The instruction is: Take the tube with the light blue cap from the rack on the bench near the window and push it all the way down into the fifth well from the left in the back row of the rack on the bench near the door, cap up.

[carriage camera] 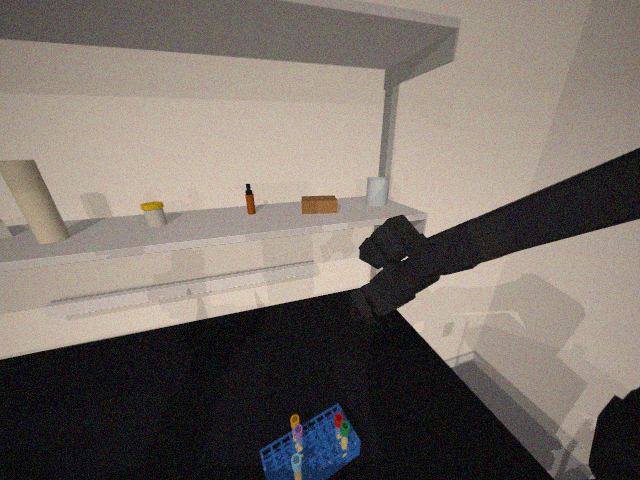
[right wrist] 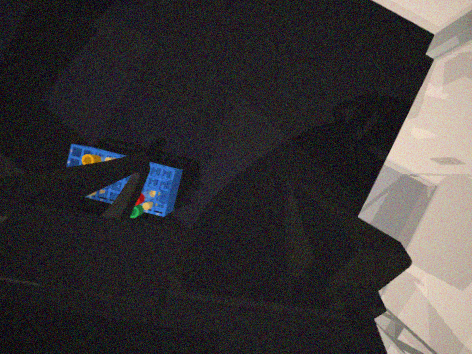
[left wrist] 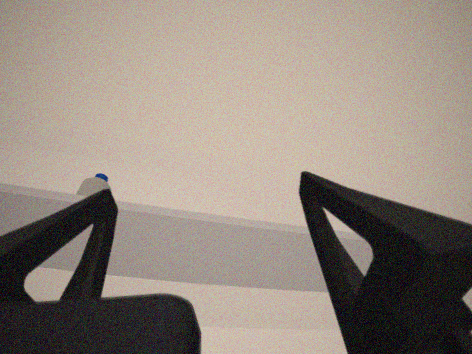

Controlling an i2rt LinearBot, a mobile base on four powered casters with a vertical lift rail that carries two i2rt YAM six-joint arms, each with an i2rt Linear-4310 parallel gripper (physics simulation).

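Frame: origin at the left arm's base, x down, y right, z back, level; metres.
Seen in the pictures: left gripper, fingertip midpoint: (left wrist: 207, 190); right gripper, fingertip midpoint: (carriage camera: 367, 307) (right wrist: 218, 171).
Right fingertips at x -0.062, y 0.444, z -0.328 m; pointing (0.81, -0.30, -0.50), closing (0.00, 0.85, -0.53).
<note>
Offsets run from my right fingertips to a thing's top centre. "spot": to the spot under its first point. Level surfaces: height alone.
A blue rack {spot: dx +0.287, dy -0.064, dz +0.160 m} (carriage camera: 347, 463) (right wrist: 175, 195) stands on the black bench, low in the carriage view and left of centre in the right wrist view. The tube with the light blue cap {dx +0.179, dy -0.165, dz +0.195 m} (carriage camera: 296, 459) stands upright at its near left part, cap up; it does not show in the right wrist view, where a finger covers part of the rack. The second rack does not show. My right gripper (right wrist: 218, 171) is open and empty, tilted down high above the bench, its left finger across the view of the rack. My left gripper (left wrist: 207, 190) is open and empty, facing the wall and shelf.
Orange {dx +0.179, dy -0.174, dz +0.128 m} (carriage camera: 294, 421) (right wrist: 89, 159), purple {dx +0.179, dy -0.165, dz +0.147 m} (carriage camera: 297, 431), red {dx +0.179, dy -0.079, dz +0.129 m} (carriage camera: 338, 419) and green {dx +0.179, dy -0.068, dz +0.146 m} (carriage camera: 344, 428) (right wrist: 136, 211) capped tubes share the rack. A wall shelf {dx -0.159 m} (carriage camera: 206, 233) behind bears a bottle {spot: dx -0.197, dy -0.313, dz -0.267 m} (carriage camera: 250, 202), a brown box {spot: dx -0.185, dy -0.101, dz -0.256 m} (carriage camera: 319, 205) and jars. My right arm (carriage camera: 516, 222) crosses the carriage view.
</note>
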